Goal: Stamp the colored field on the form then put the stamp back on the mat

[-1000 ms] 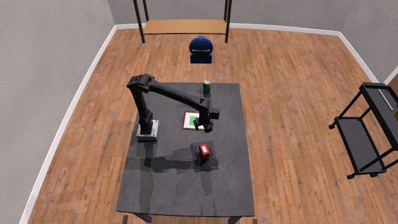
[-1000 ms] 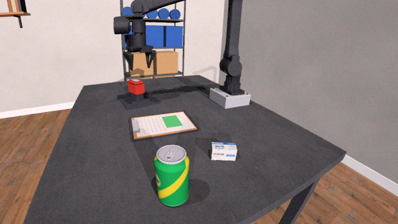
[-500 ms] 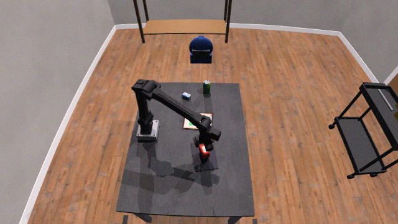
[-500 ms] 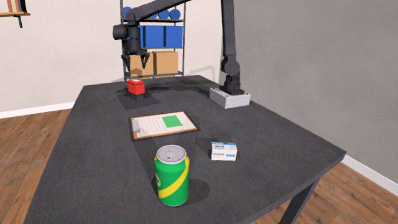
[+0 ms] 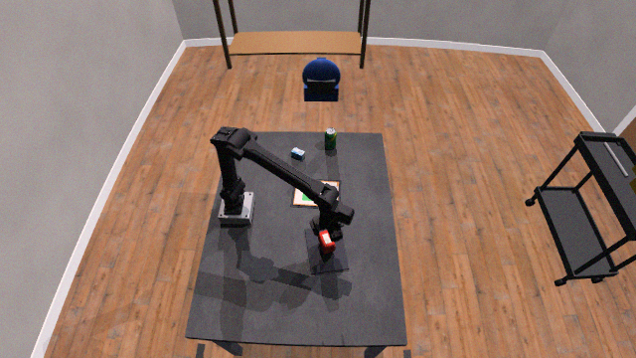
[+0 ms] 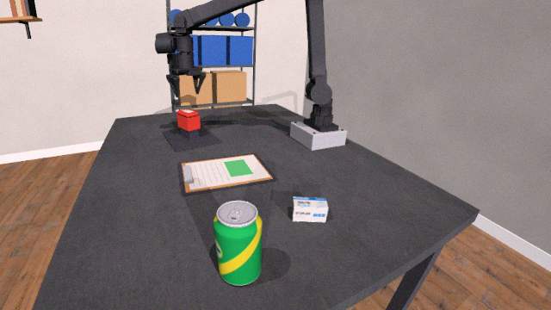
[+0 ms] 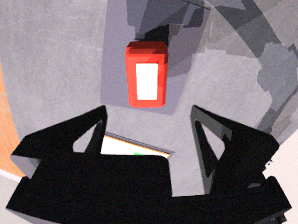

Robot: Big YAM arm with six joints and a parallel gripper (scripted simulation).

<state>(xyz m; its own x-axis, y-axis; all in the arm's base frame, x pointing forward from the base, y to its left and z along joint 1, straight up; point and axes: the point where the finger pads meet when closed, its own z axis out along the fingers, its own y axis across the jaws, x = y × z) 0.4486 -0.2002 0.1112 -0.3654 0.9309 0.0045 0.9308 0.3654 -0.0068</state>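
The red stamp is 12 cm below my hand. From my hand the other things lie so: soda can 65 cm to the left, 11 cm below, 3 cm ahead; then dark mat 17 cm below; then clipboard 31 cm to the left, 16 cm below, 2 cm behind.
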